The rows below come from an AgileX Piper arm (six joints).
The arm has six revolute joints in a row. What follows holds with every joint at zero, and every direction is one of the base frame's.
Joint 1 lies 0.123 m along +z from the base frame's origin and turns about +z.
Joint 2 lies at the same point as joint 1 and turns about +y.
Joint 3 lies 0.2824 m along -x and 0.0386 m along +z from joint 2 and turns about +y.
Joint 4 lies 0.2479 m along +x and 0.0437 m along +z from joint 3 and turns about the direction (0.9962, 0, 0.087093).
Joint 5 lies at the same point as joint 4 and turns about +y.
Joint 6 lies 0.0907 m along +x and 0.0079 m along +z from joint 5 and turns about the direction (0.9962, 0, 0.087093).
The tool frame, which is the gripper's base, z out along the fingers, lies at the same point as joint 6; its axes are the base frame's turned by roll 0, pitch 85 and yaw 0 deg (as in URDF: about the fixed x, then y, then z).
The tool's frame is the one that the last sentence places.
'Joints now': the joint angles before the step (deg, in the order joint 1, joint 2, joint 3, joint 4, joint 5, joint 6). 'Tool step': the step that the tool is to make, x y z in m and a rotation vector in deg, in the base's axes. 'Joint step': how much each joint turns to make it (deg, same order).
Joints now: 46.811 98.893 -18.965 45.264 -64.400 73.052
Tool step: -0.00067 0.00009 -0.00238 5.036 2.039 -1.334
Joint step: 0.001 -0.001 0.000 0.231 1.547 5.270
